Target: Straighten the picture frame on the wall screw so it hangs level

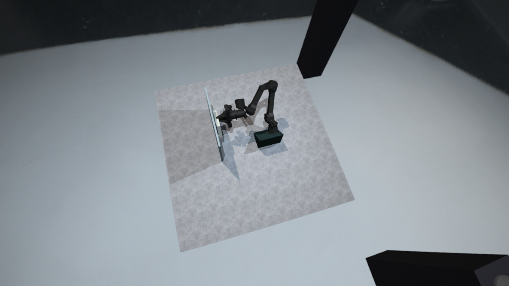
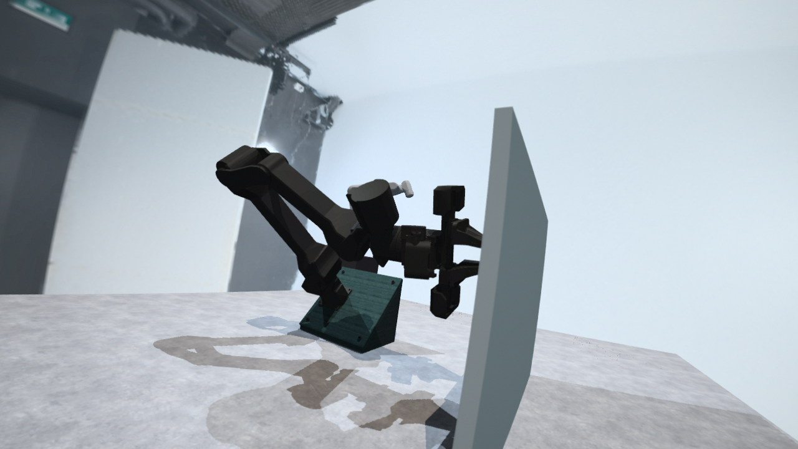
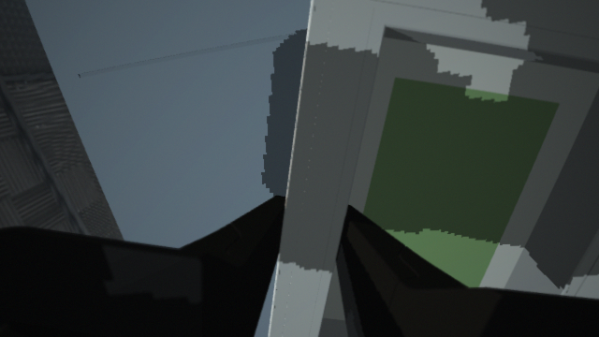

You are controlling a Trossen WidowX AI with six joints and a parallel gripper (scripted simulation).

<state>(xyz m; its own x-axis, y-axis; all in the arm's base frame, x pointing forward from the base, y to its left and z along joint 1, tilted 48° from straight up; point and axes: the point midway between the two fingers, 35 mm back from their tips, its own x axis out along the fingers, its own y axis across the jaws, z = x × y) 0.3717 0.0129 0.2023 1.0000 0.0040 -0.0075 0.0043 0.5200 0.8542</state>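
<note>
My gripper tip is now 10 mm short of the picture frame, 10 mm to the right of it and 50 mm above it. Round my gripper tip: grey-blue wall panel (20 mm ahead, 20 mm to the left, 60 mm below).
</note>
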